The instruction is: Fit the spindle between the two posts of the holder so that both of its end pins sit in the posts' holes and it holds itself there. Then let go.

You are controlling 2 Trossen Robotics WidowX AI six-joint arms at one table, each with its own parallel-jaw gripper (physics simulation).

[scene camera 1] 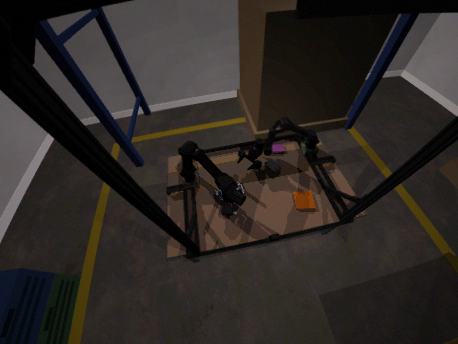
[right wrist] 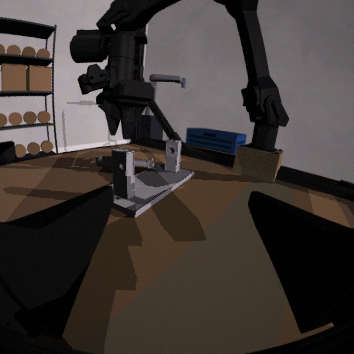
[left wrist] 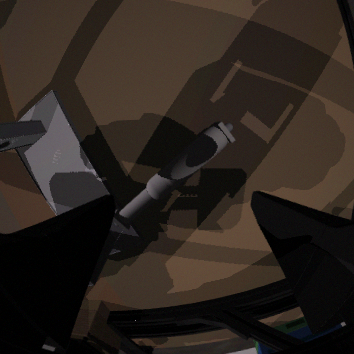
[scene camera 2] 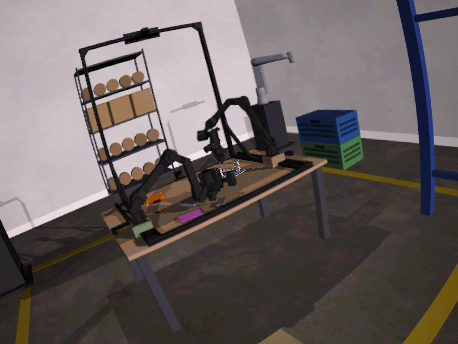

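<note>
Open and holding nothing, the right gripper (right wrist: 182, 195) shares the scene with the left gripper (left wrist: 183, 200), which the right wrist view shows too (right wrist: 118, 136). There is also a grey spindle (left wrist: 192, 157).
</note>
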